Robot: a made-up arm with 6 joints. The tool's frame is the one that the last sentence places.
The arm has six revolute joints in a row. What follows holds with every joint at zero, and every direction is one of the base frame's. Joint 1 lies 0.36 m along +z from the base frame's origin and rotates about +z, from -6.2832 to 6.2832 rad. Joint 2 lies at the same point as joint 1 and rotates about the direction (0, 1, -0.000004), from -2.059 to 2.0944 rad. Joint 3 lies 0.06 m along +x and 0.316 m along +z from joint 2 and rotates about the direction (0, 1, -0.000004), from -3.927 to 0.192 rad. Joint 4 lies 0.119 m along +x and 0.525 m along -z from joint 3 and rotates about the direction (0, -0.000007, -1), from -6.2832 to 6.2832 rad. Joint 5 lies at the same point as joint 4 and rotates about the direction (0, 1, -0.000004), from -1.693 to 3.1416 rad. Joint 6 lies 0.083 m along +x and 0.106 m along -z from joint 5 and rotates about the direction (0, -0.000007, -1), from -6.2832 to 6.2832 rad. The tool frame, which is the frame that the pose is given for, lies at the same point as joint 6; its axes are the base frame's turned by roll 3.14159, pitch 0 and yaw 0 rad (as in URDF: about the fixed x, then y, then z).
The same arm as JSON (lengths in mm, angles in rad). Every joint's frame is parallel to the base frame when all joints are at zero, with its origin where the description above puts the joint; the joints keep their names.
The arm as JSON. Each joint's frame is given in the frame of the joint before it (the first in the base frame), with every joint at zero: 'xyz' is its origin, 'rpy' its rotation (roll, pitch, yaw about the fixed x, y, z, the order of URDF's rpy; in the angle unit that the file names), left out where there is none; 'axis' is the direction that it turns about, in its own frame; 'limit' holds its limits. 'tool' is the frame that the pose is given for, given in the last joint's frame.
{"units": {"length": "mm", "angle": "rad"}, "joints": [{"name": "joint 1", "type": "revolute", "origin": {"xyz": [0.0, 0.0, 360.0]}, "axis": [0.0, 0.0, 1.0], "limit": {"lower": -6.2832, "upper": 6.2832}}, {"name": "joint 2", "type": "revolute", "origin": {"xyz": [0.0, 0.0, 0.0]}, "axis": [0.0, 1.0, 0.0], "limit": {"lower": -2.059, "upper": 2.0944}}, {"name": "joint 3", "type": "revolute", "origin": {"xyz": [60.0, 0.0, 316.0]}, "axis": [0.0, 1.0, 0.0], "limit": {"lower": -3.927, "upper": 0.192}}, {"name": "joint 4", "type": "revolute", "origin": {"xyz": [119.0, 0.0, -525.0]}, "axis": [0.0, 0.0, -1.0], "limit": {"lower": -6.2832, "upper": 6.2832}}, {"name": "joint 5", "type": "revolute", "origin": {"xyz": [0.0, 0.0, 0.0]}, "axis": [0.0, 1.0, 0.0], "limit": {"lower": -1.693, "upper": 3.1416}}, {"name": "joint 6", "type": "revolute", "origin": {"xyz": [83.0, 0.0, -106.0]}, "axis": [0.0, 0.0, -1.0], "limit": {"lower": -6.2832, "upper": 6.2832}}], "tool": {"origin": {"xyz": [0.0, 0.0, 0.0], "rpy": [3.1416, 0.0, 0.0]}}}
